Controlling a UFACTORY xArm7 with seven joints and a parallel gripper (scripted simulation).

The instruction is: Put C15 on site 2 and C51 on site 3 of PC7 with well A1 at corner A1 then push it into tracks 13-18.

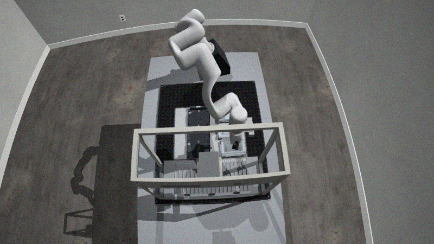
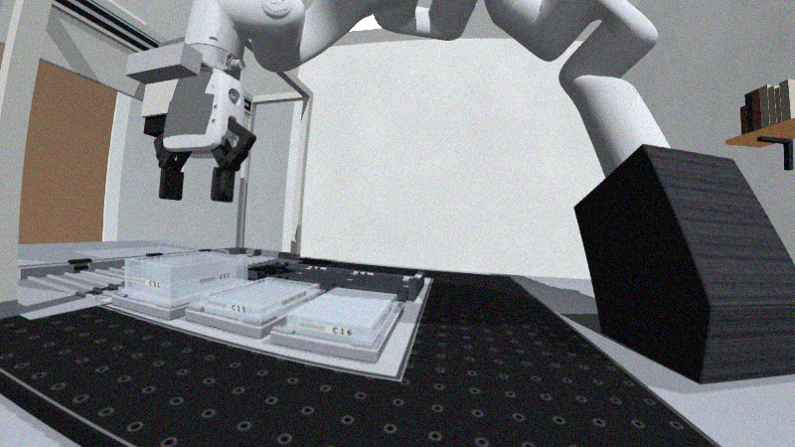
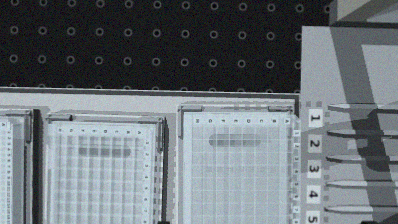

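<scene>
My hand is 10 cm above the deep-well block C51. Also, from my hand: nest S2 (13 cm below, 11 cm behind, 1 cm to the right); then nest S3 (13 cm below); then dark carrier PC7 (19 cm to the right, 12 cm below, 12 cm behind).
</scene>
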